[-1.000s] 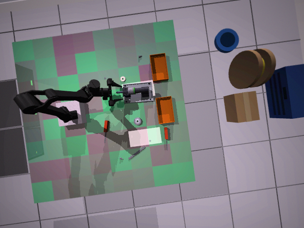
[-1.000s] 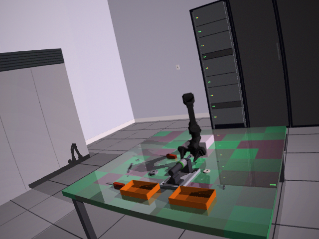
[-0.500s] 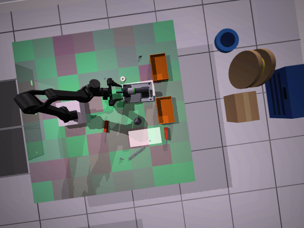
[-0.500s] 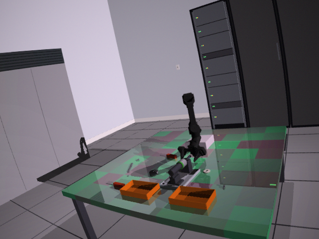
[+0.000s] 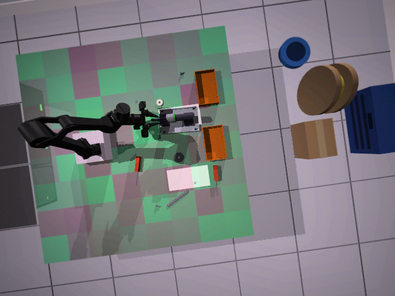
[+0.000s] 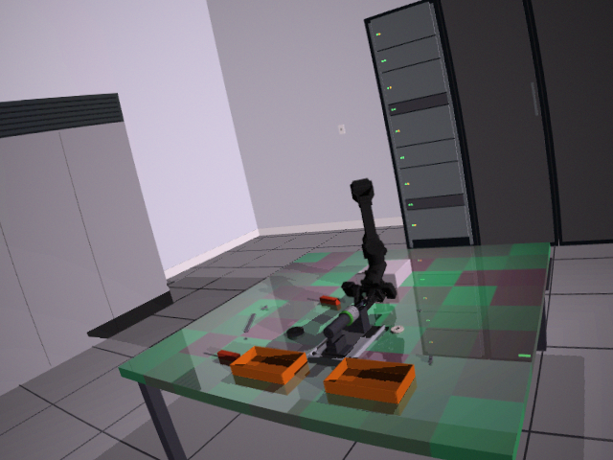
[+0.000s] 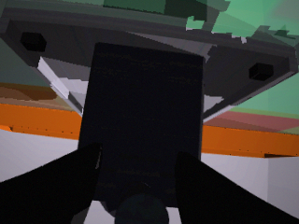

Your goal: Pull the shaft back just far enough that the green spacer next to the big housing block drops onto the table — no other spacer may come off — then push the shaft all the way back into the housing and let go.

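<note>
Now: the green spacer 90 mm ahead of my gripper tip, 20 mm above it and 10 mm to the right of it. The rest, counted from my gripper tip: shaft (30 mm ahead, 20 mm above); then grey bar (480 mm to the right, 60 mm below).
</note>
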